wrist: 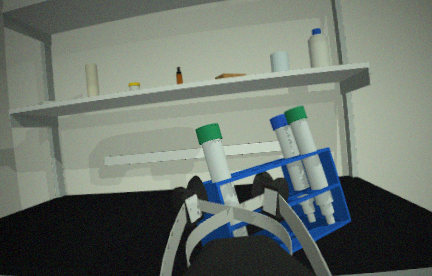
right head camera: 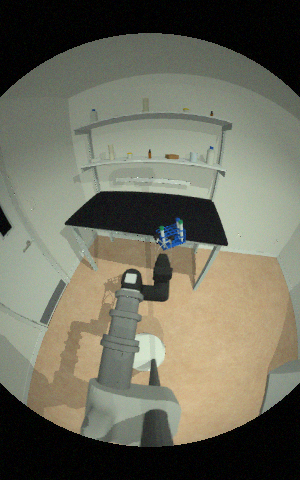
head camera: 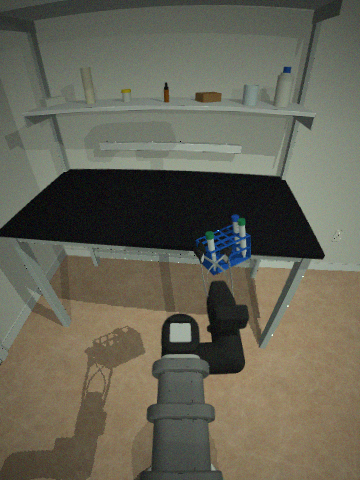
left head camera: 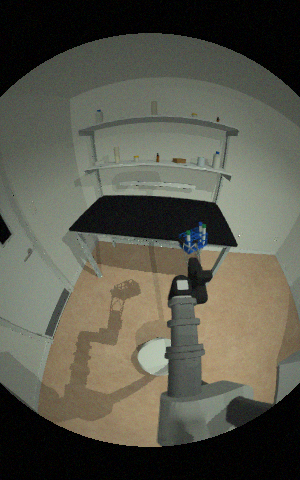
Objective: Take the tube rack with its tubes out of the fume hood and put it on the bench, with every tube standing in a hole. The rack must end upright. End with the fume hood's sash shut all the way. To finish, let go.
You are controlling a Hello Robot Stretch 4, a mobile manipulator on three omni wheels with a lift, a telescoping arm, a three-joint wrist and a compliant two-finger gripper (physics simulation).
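Frame: origin at the robot's base, x back, y right, z up, level; metres.
Seen in the pictures: gripper, fingertip midpoint: (wrist: 231, 188) (right head camera: 163, 233) (head camera: 212, 244) (left head camera: 187, 237); robot's base, origin of the base link: (right head camera: 144, 350) (left head camera: 158, 355).
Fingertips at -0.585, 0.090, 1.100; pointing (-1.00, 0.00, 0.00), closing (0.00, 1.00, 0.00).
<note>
Pixels of each thing's top centre, then the offset from my fingertips to it, as dx, dy, dz. Level surfaces: height alone.
- blue tube rack, middle of its top: (wrist: 261, 153) (head camera: 225, 234) (right head camera: 171, 227) (left head camera: 195, 232) -0.006, +0.034, +0.030
- blue-capped tube, middle of its top: (wrist: 290, 112) (head camera: 240, 217) -0.031, +0.073, +0.069
- bench, its level: dz -0.214
The blue tube rack (head camera: 245, 253) (left head camera: 200, 245) (wrist: 340, 205) is held in the air at the bench's right front edge, overlapping that edge in the head view. It is tilted sideways in the wrist view. A green-capped tube (head camera: 210, 243) (wrist: 215, 160) stands in its left part. A blue-capped tube (head camera: 235, 224) (wrist: 288, 142) and another green-capped tube (head camera: 242, 230) (wrist: 306, 145) stand at its right end. My gripper (head camera: 215, 257) (wrist: 231, 188) is shut on the rack's left part. The bench (head camera: 150, 210) (right head camera: 135, 215) has a black top. The fume hood and sash do not show.
A shelf (head camera: 175, 106) (wrist: 165, 95) with bottles and jars hangs above the bench's back. A white rail (head camera: 170, 147) is on the wall below it. Bench legs (head camera: 285, 302) (head camera: 45, 285) stand at the front corners. A door (left head camera: 25, 255) is at the left.
</note>
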